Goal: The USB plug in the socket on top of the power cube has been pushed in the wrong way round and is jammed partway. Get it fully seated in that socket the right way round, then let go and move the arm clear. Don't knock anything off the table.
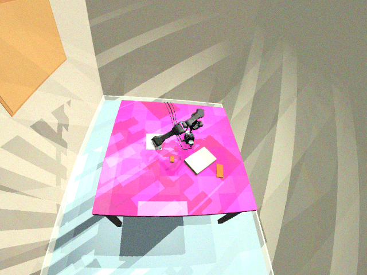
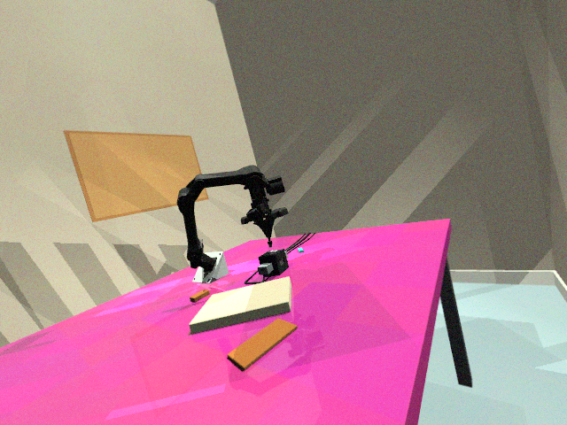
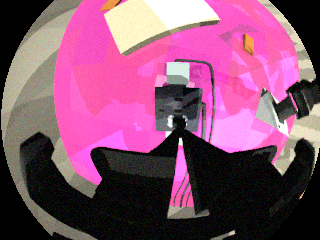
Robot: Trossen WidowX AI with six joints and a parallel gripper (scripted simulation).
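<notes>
Now: the usb plug 20 mm below my gripper tip. Also, from my gripper tip: white slab: 250 mm to the right, 120 mm below, 70 mm ahead; small cyan piece: 230 mm to the left, 130 mm below, 30 mm behind; small orange block: 230 mm to the right, 190 mm behind, 130 mm below.
</notes>
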